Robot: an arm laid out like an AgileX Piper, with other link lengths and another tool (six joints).
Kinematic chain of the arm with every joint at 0, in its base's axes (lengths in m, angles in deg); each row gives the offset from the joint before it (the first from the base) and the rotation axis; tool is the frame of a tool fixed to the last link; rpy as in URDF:
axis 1: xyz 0 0 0.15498 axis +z
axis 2: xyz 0 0 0 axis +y
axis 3: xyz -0.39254 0 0.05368 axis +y
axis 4: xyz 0.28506 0 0.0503 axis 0.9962 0 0.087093
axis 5: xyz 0 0 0 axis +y
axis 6: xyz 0.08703 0 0.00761 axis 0.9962 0 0.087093
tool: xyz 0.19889 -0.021 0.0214 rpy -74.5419 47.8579 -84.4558
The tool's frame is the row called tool.
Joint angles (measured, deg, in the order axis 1, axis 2, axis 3, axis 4, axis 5, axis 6), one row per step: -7.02 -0.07 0.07 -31.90 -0.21 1.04; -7.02 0.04 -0.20 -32.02 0.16 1.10; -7.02 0.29 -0.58 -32.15 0.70 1.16; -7.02 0.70 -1.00 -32.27 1.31 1.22; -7.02 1.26 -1.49 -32.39 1.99 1.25; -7.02 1.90 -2.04 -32.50 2.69 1.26; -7.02 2.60 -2.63 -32.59 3.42 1.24; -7.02 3.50 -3.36 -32.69 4.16 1.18
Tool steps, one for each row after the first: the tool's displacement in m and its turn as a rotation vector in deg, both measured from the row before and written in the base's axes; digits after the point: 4 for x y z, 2 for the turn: -0.0001 -0.0010 0.0008 -0.02 0.16 -0.20; 0.0001 -0.0014 0.0007 0.00 0.33 -0.29; 0.0004 -0.0017 0.0003 0.03 0.51 -0.33; 0.0007 -0.0019 0.0003 0.02 0.65 -0.37; 0.0008 -0.0020 0.0006 0.02 0.68 -0.38; 0.0009 -0.0021 0.0006 0.01 0.73 -0.40; 0.0012 -0.0021 0.0014 -0.03 0.80 -0.41
